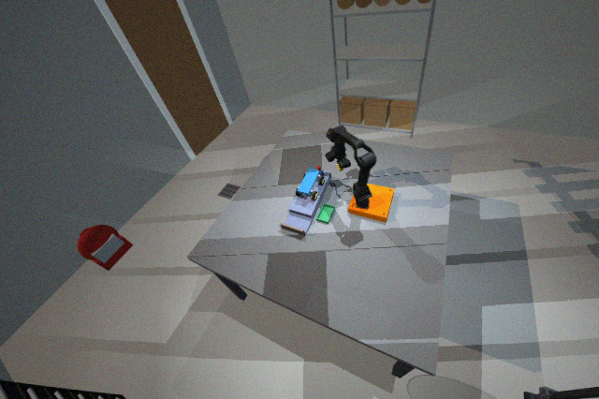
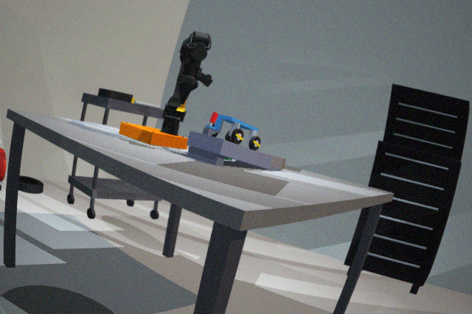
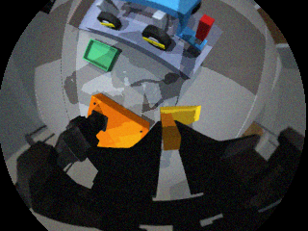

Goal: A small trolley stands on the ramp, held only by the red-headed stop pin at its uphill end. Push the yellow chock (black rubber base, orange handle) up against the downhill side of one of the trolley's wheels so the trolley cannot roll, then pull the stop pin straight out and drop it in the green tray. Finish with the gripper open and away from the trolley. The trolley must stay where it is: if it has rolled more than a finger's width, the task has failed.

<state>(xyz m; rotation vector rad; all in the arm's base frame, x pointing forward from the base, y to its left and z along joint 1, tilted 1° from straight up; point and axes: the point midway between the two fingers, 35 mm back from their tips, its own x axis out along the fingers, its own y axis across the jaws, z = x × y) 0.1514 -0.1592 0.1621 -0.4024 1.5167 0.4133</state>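
My gripper tip is 20 mm to the left of the yellow chock, 10 mm short of it and 10 mm above it. Also, from my gripper tip: red-headed stop pin: 140 mm ahead, 40 mm below, 10 mm to the left; grey ramp: 170 mm ahead, 130 mm to the left, 130 mm below; blue trolley: 170 mm ahead, 120 mm to the left, 60 mm below.
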